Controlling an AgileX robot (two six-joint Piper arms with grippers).
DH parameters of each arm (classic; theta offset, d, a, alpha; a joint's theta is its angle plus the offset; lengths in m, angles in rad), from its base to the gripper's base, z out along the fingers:
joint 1: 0 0.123 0 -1.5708
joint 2: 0.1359 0 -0.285 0
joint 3: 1.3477 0 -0.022 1.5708
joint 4: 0 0.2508 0 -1.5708
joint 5: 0 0 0.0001 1.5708
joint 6: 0 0.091 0 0
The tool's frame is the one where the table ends.
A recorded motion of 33 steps. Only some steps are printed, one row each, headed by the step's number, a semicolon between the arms.
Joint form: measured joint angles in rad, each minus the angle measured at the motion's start. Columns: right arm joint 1, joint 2, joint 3, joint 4, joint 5, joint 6; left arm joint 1, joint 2, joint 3, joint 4, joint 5, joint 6.
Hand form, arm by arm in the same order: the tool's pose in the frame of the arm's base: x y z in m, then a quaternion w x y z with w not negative. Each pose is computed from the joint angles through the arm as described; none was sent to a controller.
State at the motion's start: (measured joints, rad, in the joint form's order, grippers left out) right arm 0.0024 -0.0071 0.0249 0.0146 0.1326 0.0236; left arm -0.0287 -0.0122 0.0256 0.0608 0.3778 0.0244
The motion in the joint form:
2: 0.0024 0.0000 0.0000 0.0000 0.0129 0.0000; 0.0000 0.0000 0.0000 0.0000 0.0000 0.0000
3: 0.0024 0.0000 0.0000 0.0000 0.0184 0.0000; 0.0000 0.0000 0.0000 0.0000 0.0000 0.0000
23: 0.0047 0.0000 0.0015 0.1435 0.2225 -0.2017; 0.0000 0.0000 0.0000 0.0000 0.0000 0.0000
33: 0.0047 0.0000 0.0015 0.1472 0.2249 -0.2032; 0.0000 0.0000 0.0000 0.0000 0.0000 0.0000
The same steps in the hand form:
2: 0.0568 0.0005 0.1919 0.67953 0.01147 0.73340 0.01533; 0.0525 0.0005 0.1713 0.59167 0.03752 0.80494 0.02448
3: 0.0567 0.0005 0.1914 0.67751 0.01147 0.73527 0.01532; 0.0525 0.0005 0.1713 0.59167 0.03752 0.80494 0.02448
23: 0.0533 0.0054 0.1731 0.60025 -0.03115 0.79906 0.01511; 0.0525 0.0005 0.1713 0.59167 0.03752 0.80494 0.02448
33: 0.0532 0.0055 0.1729 0.59936 -0.03089 0.79972 0.01635; 0.0525 0.0005 0.1713 0.59167 0.03752 0.80494 0.02448

